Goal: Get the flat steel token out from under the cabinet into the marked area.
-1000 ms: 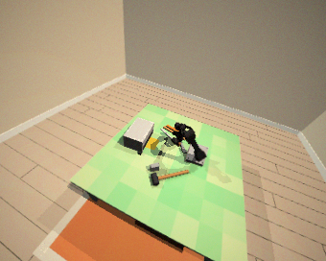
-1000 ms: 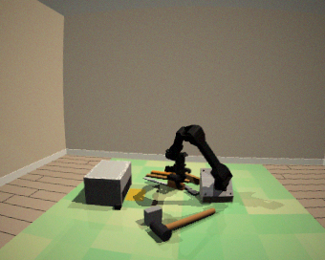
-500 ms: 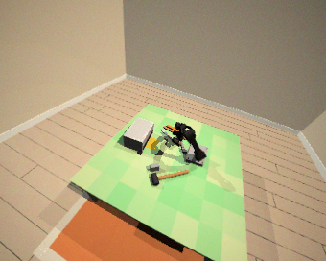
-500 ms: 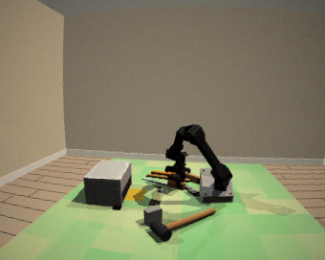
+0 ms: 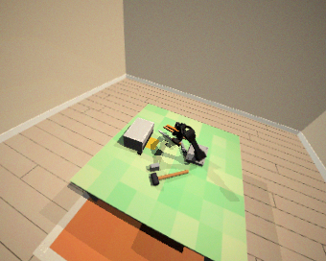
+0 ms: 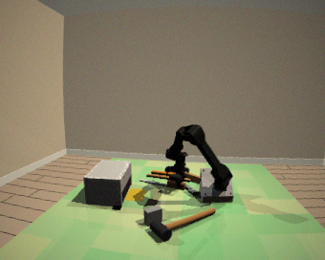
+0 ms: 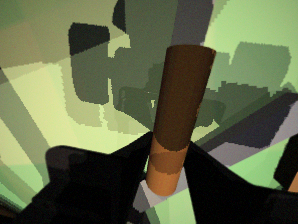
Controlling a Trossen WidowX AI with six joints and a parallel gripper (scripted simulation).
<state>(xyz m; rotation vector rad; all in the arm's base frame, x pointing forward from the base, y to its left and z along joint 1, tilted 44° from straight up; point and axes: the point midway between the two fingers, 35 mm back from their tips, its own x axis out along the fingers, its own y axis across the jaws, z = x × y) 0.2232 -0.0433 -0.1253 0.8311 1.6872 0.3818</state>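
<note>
Now: gripper tip 6 cm past the flat grey tool. Also, from my gripper tip: small grey block: 10 cm ahead, 38 cm to the left, 2 cm above; then steel token: 40 cm ahead, 11 cm to the left, 1 cm below.
</note>
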